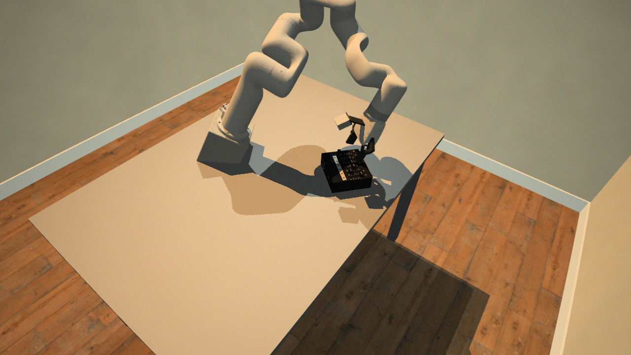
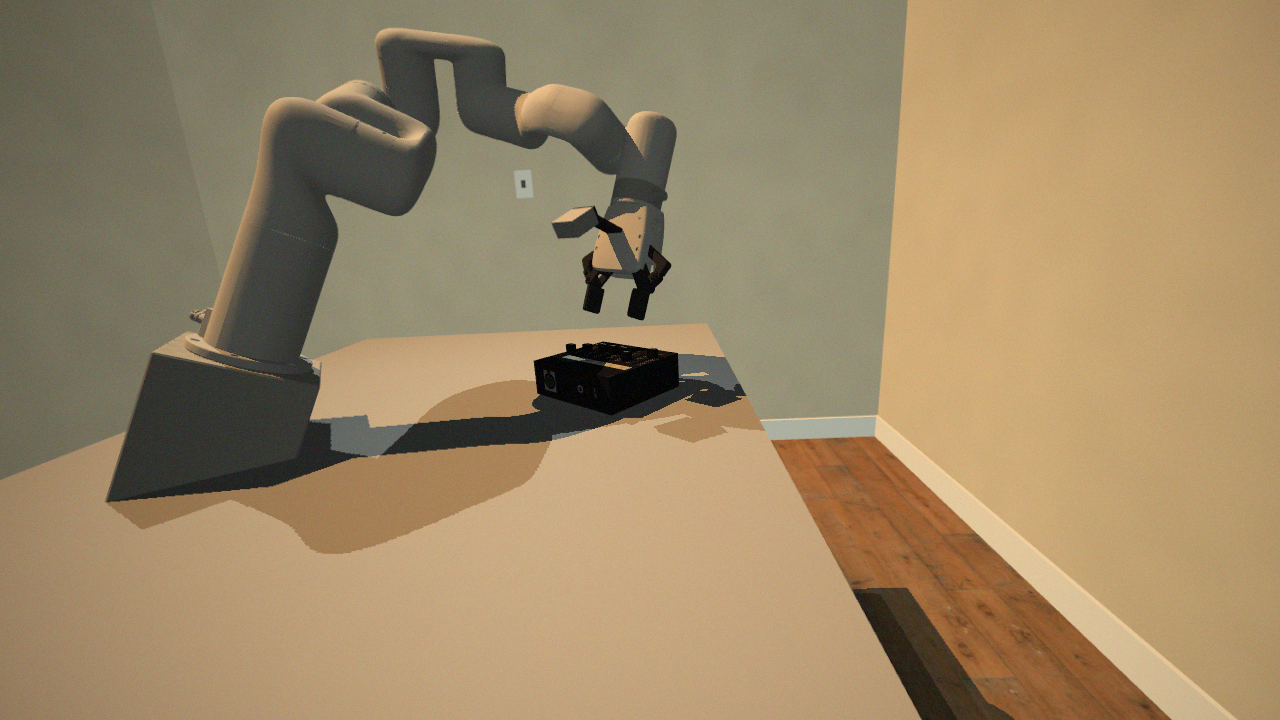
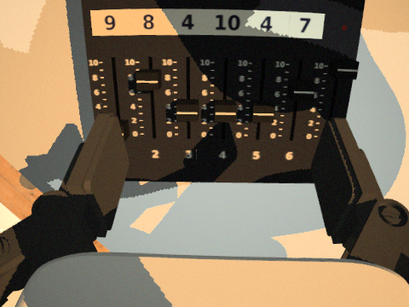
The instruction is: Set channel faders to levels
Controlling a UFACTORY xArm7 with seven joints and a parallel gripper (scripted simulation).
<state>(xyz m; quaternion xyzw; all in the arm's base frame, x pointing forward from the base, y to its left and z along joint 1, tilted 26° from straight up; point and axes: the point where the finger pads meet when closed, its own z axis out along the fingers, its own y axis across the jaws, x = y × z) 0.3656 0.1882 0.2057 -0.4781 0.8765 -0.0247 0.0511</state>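
Now: the channel 4 fader cap 60 mm below my hand. Also, from my hand: channel 2 fader cap: 60 mm below, 40 mm to the right, 20 mm ahead; then channel 5 fader cap: 60 mm below, 20 mm behind, 10 mm to the left; then channel 3 fader cap: 60 mm below, 10 mm to the right, 10 mm ahead.
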